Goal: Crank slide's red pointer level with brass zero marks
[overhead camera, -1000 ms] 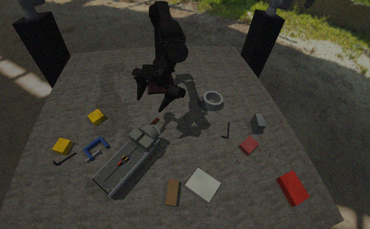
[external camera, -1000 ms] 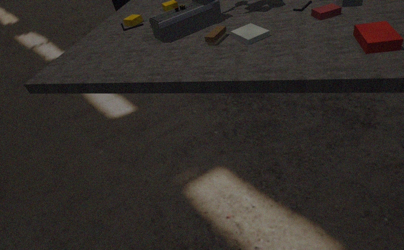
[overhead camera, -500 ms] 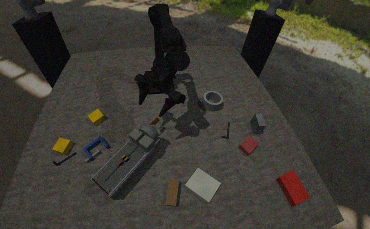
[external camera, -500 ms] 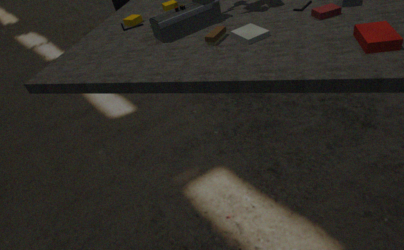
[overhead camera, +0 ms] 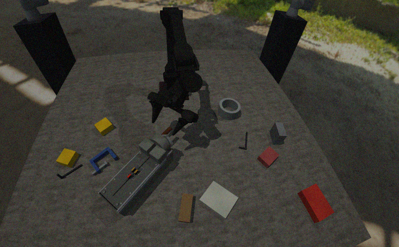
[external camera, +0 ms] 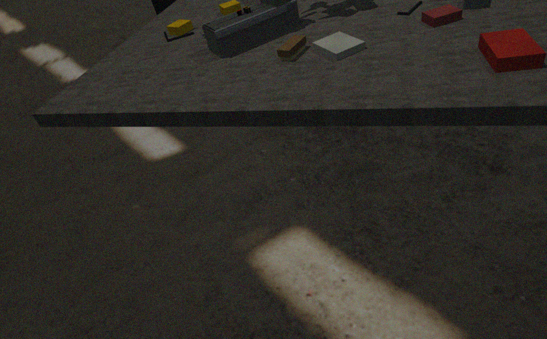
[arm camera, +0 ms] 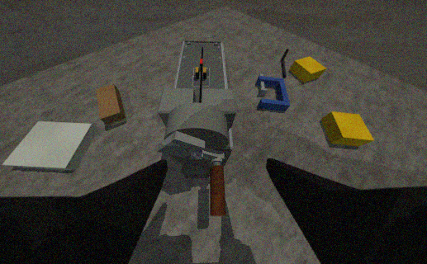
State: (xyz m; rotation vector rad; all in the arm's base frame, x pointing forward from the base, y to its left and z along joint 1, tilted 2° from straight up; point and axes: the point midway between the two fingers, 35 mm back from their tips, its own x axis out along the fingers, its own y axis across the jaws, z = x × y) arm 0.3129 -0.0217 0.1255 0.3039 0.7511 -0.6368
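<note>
My gripper tip is 10 mm past the brown crank handle, 10 mm to the right of it and 40 mm above it. Also, from my gripper tip: white plate 230 mm ahead, 180 mm to the left, 100 mm below; red pointer 160 mm ahead, 100 mm to the right, 30 mm below; brown block 250 mm ahead, 70 mm to the left, 100 mm below.
</note>
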